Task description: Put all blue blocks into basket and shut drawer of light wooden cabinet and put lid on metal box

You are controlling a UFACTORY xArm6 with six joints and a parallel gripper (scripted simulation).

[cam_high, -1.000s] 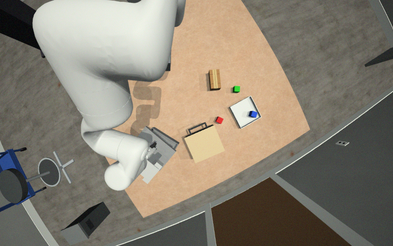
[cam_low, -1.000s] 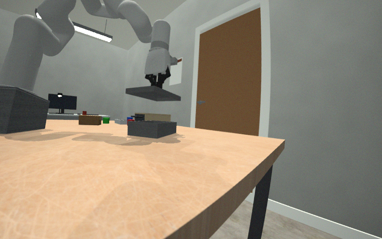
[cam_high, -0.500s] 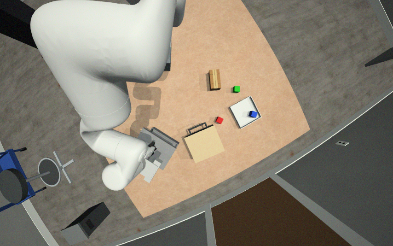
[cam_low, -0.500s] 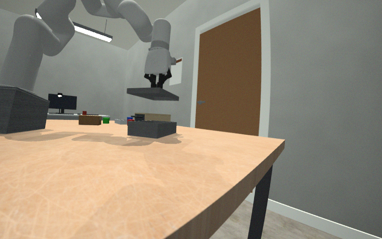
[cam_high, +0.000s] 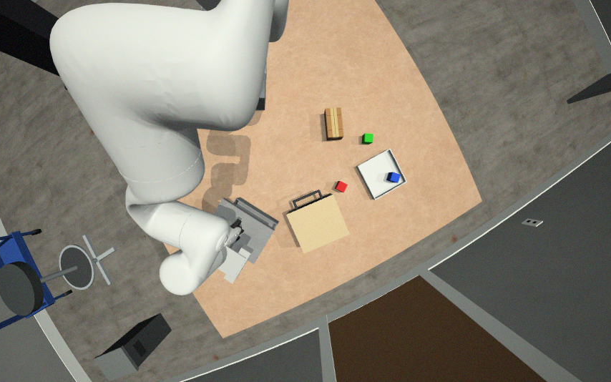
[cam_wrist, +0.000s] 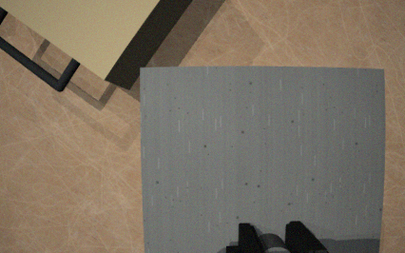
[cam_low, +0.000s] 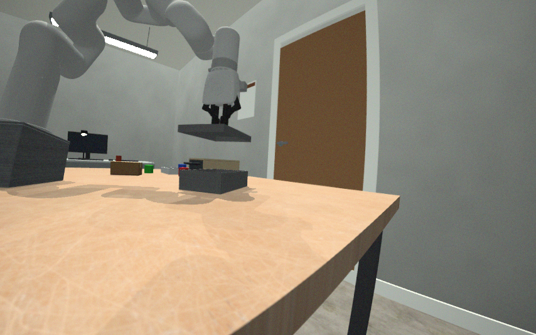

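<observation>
The metal box lies 16 cm below my hand. Round my hand: light wooden cabinet (8 cm ahead, 24 cm to the left, 14 cm below); small brown box (23 cm behind, 43 cm to the left, 15 cm below); red block (37 cm to the left, 16 cm below).
</observation>
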